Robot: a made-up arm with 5 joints.
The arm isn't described. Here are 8 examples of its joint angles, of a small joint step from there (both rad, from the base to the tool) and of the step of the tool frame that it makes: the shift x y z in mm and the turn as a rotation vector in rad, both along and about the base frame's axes.
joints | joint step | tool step
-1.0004 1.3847 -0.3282 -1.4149 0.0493 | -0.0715 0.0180 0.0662 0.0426 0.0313 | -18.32 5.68 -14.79 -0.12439 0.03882 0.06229
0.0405 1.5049 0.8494 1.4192 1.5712 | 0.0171 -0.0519 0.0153 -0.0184 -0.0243 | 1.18 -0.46 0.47 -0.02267 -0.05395 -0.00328
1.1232 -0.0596 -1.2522 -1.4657 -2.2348 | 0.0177 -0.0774 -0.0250 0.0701 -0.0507 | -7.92 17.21 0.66 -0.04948 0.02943 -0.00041
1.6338 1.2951 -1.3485 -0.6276 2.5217 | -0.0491 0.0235 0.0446 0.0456 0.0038 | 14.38 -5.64 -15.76 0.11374 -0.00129 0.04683
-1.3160 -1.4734 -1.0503 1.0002 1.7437 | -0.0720 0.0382 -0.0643 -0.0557 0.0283 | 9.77 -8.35 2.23 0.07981 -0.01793 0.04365
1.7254 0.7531 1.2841 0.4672 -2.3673 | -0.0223 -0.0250 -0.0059 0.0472 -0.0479 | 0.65 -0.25 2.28 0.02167 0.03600 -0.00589
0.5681 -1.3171 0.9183 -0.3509 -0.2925 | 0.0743 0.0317 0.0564 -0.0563 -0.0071 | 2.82 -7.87 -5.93 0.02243 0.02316 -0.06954
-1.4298 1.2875 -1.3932 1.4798 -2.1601 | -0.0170 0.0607 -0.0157 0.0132 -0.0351 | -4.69 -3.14 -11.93 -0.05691 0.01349 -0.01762
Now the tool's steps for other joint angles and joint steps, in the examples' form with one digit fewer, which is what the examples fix.
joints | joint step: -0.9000 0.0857 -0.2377 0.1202 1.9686 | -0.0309 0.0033 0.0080 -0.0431 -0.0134
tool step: -5.5 4.6 1.2 0.0334 -0.0088 0.0315
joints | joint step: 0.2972 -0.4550 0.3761 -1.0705 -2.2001 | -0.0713 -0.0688 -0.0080 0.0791 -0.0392
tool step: -6.5 10.7 4.9 0.0161 -0.0019 0.1071
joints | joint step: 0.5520 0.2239 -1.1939 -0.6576 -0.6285 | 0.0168 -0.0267 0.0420 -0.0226 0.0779
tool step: -2.9 -0.7 0.6 0.0001 -0.0087 -0.0946
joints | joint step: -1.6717 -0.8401 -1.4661 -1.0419 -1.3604 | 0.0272 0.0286 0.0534 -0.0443 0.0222
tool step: -5.3 7.5 9.6 -0.0395 0.0184 -0.0231
